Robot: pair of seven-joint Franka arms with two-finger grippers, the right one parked.
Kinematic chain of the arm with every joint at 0, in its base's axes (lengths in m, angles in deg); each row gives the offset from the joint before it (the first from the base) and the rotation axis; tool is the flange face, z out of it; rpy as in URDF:
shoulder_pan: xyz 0 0 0.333 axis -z
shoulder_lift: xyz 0 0 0 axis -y
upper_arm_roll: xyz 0 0 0.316 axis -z
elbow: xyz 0.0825 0 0 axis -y
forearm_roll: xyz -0.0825 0 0.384 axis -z
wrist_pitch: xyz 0 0 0 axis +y
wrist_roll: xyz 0.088 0 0 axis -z
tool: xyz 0 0 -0.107 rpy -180 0 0
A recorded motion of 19 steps. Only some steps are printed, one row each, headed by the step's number.
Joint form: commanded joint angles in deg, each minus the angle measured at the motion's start. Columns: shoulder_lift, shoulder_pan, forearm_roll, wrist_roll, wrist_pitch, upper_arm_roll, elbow.
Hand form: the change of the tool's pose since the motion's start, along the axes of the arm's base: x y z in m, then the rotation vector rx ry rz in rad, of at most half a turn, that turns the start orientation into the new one. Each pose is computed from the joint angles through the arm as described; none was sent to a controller.
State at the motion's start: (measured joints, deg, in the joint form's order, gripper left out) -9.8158 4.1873 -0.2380 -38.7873 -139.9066 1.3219 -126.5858
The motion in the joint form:
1: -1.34 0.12 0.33 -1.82 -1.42 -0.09 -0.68
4: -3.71 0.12 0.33 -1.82 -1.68 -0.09 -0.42
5: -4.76 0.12 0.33 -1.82 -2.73 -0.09 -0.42
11: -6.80 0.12 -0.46 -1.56 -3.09 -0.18 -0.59
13: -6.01 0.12 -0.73 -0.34 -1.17 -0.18 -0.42
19: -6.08 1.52 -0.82 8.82 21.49 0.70 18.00
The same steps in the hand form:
1: -0.0022 -0.0001 -0.0155 -0.0049 0.0111 0.0354
4: -0.0023 -0.0001 -0.0361 -0.0021 0.0433 0.0356
5: -0.0015 -0.0002 -0.0446 -0.0024 0.0433 0.0357
11: -0.0047 0.0008 -0.0648 0.0095 0.0744 0.0220
13: -0.0061 0.0010 -0.0590 0.0152 0.0907 -0.0029
19: 0.0486 -0.0264 0.0416 0.0234 0.1654 -0.1988

